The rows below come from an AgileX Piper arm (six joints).
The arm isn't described. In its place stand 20 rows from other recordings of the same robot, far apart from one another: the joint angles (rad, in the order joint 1, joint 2, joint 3, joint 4, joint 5, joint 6), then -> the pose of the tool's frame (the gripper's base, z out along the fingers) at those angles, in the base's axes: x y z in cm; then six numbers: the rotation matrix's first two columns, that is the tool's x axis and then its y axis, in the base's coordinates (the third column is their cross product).
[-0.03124 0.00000 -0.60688 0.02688 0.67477 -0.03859] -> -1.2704, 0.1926, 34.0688, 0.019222, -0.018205, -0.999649, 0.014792, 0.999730, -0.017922
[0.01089 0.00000 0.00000 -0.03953 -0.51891 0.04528] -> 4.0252, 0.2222, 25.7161, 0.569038, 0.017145, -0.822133, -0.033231, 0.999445, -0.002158
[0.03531 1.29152 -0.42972 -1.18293 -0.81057 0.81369] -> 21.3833, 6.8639, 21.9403, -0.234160, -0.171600, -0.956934, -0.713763, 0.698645, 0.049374
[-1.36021 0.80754 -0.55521 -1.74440 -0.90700 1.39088] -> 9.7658, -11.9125, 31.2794, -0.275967, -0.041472, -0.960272, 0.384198, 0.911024, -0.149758
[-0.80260 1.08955 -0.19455 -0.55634 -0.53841 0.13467] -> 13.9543, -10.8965, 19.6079, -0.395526, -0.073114, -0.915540, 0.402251, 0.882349, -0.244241
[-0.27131 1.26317 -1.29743 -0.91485 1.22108 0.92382] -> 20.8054, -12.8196, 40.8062, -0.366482, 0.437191, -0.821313, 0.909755, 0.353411, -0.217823
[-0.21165 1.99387 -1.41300 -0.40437 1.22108 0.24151] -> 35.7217, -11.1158, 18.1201, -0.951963, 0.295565, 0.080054, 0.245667, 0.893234, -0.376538
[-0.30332 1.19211 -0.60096 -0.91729 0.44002 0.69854] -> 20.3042, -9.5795, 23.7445, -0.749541, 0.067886, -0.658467, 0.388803, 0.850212, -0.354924
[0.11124 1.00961 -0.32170 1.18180 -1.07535 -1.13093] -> 16.1800, -5.6464, 25.9639, -0.188992, -0.177918, -0.965726, 0.720168, 0.643450, -0.259481
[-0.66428 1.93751 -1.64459 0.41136 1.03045 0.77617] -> 34.8726, -23.3418, 26.3500, 0.005630, 0.997543, 0.069831, 0.876440, -0.038546, 0.479966
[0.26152 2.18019 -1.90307 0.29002 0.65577 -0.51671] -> 48.3229, 14.5763, 24.0887, -0.577664, -0.440664, -0.687109, -0.553203, 0.830314, -0.067419
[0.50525 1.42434 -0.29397 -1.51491 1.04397 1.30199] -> 17.9314, 0.9433, 16.0690, -0.796076, -0.531161, -0.290055, -0.054285, 0.540012, -0.839905
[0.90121 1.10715 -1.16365 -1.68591 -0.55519 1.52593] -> 10.5756, 21.0372, 45.6147, 0.221996, 0.034569, -0.974435, -0.968023, 0.127555, -0.216010
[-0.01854 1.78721 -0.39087 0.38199 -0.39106 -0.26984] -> 23.7030, -1.7327, 8.1054, -0.797930, 0.099601, -0.594464, 0.170687, 0.983220, -0.064371
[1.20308 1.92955 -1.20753 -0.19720 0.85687 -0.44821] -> 14.1353, 32.9438, 15.3221, 0.202013, -0.979362, 0.006351, -0.964567, -0.200076, -0.171991
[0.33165 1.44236 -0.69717 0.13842 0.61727 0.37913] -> 22.5296, 8.5271, 18.5420, -0.959956, 0.167670, -0.224434, 0.121188, 0.970820, 0.206933
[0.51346 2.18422 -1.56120 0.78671 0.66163 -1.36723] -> 38.3465, 26.1687, 15.1963, -0.167254, -0.758643, -0.629672, -0.968534, 0.245822, -0.038910
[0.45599 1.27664 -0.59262 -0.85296 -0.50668 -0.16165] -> 21.6071, 14.3023, 26.1035, 0.463284, -0.614668, -0.638397, -0.603013, 0.309242, -0.735354
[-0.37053 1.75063 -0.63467 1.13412 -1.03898 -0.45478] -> 24.3576, -17.0869, 16.8056, -0.017155, 0.250223, -0.968036, 0.967545, 0.248283, 0.047032
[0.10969 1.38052 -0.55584 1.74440 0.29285 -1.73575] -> 24.8078, 5.3353, 20.0044, -0.634374, -0.054235, -0.771122, -0.313511, 0.929865, 0.192514
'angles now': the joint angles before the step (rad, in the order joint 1, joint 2, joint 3, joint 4, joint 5, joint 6). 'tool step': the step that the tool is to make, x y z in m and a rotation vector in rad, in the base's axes. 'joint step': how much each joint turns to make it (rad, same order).
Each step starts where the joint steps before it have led.
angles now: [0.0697, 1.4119, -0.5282, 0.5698, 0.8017, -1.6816]
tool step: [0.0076, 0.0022, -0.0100, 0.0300, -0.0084, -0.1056]
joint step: [-0.0001, 0.0463, 0.0136, 0.0977, -0.0862, -0.0001]
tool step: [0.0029, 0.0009, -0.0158, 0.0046, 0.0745, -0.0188]
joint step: [0.0001, 0.0817, -0.0001, 0.0226, -0.0085, -0.0024]
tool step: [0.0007, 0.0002, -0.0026, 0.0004, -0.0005, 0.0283]
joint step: [0.0001, 0.0149, -0.0019, 0.0026, 0.0003, -0.0332]
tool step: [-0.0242, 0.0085, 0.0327, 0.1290, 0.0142, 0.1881]
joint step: [-0.0002, -0.1425, 0.0001, 0.0054, 0.2541, -0.1008]
